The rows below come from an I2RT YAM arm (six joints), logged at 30 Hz.
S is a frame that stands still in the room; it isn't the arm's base.
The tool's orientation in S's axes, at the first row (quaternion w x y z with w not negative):
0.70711, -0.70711, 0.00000, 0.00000
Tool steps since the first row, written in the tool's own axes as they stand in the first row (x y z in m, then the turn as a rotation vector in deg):
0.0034, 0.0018, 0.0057, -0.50, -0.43, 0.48
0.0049, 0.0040, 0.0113, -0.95, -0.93, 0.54
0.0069, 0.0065, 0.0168, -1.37, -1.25, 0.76
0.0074, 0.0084, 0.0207, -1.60, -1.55, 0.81
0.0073, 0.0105, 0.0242, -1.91, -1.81, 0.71
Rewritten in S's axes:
0.0034, 0.0057, -0.0018, -0.50, 0.48, 0.43
0.0049, 0.0113, -0.0040, -0.95, 0.54, 0.93
0.0069, 0.0168, -0.0065, -1.37, 0.76, 1.25
0.0074, 0.0207, -0.0084, -1.60, 0.81, 1.55
0.0073, 0.0242, -0.0105, -1.91, 0.71, 1.81

